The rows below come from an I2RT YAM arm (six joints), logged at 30 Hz.
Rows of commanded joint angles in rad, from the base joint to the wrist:
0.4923, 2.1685, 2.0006, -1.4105, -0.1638, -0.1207
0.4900, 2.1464, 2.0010, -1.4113, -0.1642, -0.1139
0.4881, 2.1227, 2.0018, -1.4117, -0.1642, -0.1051
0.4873, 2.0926, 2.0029, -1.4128, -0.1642, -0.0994
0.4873, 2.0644, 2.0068, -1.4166, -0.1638, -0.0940
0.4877, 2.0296, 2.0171, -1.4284, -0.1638, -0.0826
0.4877, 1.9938, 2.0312, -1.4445, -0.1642, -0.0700
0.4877, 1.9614, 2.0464, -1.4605, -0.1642, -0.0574
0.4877, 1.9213, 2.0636, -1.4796, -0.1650, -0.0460
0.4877, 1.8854, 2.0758, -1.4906, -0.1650, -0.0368
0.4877, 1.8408, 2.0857, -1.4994, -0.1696, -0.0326
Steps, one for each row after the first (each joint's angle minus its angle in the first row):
-0.0023, -0.0221, 0.0004, -0.0008, -0.0004, 0.0068
-0.0042, -0.0458, 0.0012, -0.0012, -0.0004, 0.0156
-0.0050, -0.0759, 0.0023, -0.0023, -0.0004, 0.0213
-0.0050, -0.1041, 0.0062, -0.0061, 0.0000, 0.0267
-0.0046, -0.1389, 0.0165, -0.0179, 0.0000, 0.0381
-0.0046, -0.1747, 0.0306, -0.0340, -0.0004, 0.0507
-0.0046, -0.2071, 0.0458, -0.0500, -0.0004, 0.0633
-0.0046, -0.2472, 0.0630, -0.0691, -0.0012, 0.0747
-0.0046, -0.2831, 0.0752, -0.0801, -0.0012, 0.0839
-0.0046, -0.3277, 0.0851, -0.0889, -0.0058, 0.0881

